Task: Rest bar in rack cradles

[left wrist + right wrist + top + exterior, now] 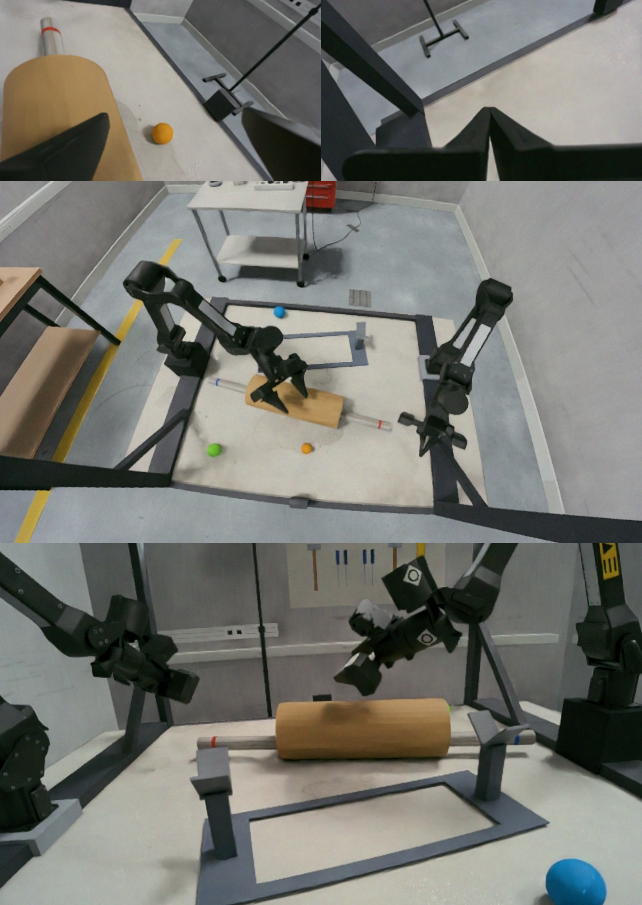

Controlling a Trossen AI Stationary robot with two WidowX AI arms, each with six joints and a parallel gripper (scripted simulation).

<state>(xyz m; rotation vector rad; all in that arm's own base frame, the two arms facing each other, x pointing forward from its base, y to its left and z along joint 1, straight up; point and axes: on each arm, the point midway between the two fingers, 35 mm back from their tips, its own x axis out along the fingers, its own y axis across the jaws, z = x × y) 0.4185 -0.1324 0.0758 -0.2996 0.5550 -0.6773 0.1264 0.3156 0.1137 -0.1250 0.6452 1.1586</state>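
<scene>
Now: left hand 2 cm short of the brown paper roll and 13 cm above it. Also, from my left hand: grey bar: 2 cm ahead, 15 cm below; orange ball: 12 cm behind, 4 cm to the right, 16 cm below; green ball: 14 cm behind, 25 cm to the left, 16 cm below.
</scene>
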